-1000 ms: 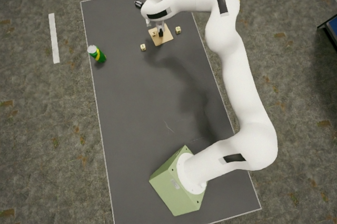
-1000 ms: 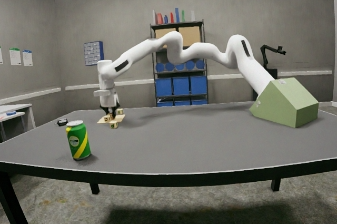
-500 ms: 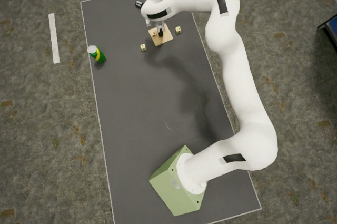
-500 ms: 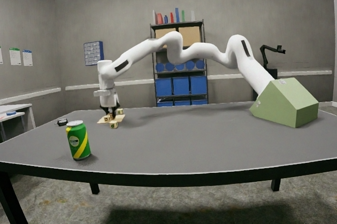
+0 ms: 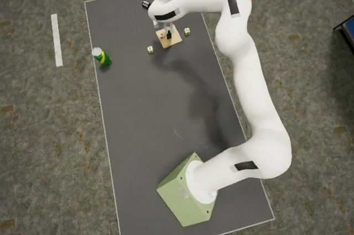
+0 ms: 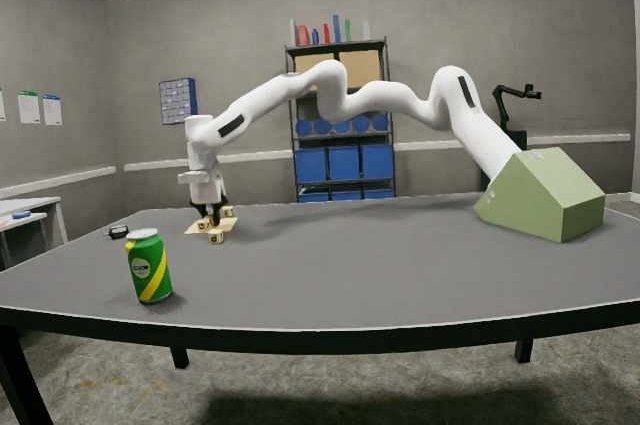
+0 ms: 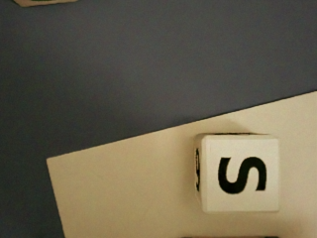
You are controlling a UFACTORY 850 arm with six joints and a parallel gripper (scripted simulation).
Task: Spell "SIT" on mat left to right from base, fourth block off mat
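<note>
My gripper is now 2 cm above the tan mat. Round my hand: small black object 31 cm ahead, 3 cm to the left, 1 cm below; yellow can 4 cm ahead, 45 cm to the left, 4 cm above.
</note>
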